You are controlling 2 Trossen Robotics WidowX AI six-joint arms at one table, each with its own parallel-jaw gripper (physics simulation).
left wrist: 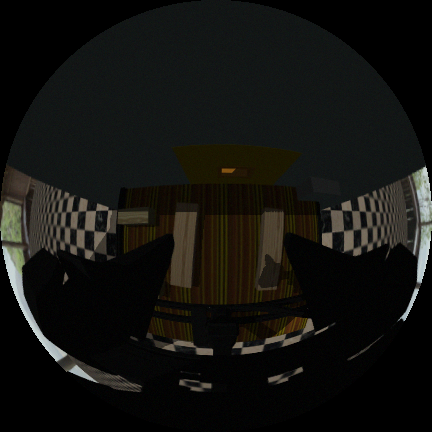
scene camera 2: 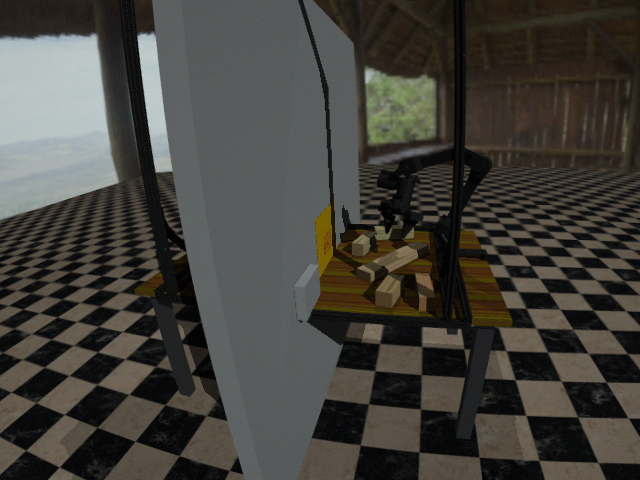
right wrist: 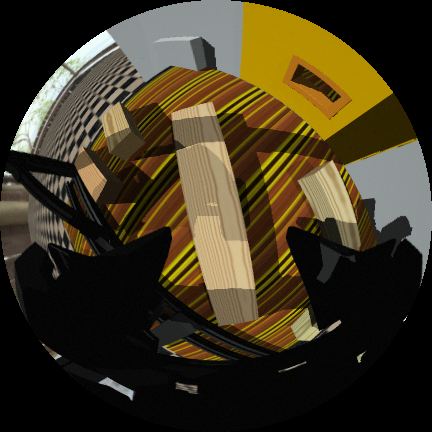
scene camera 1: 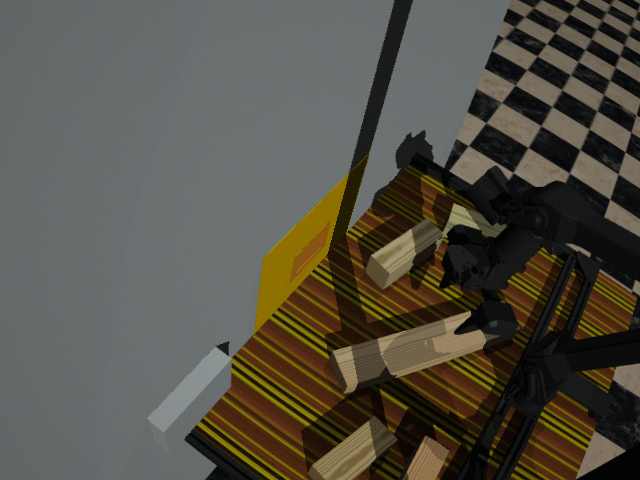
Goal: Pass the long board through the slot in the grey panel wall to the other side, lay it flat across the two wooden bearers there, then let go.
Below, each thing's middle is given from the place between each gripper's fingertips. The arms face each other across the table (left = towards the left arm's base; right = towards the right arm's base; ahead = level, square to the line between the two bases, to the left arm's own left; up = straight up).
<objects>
The grey block (scene camera 1: 203,387) is 340 mm behind my left hand, 280 mm below it and 190 mm to the right of it.
Now: the grey block 340 mm behind my right hand, 270 mm to the left of it and 50 mm below it.
</objects>
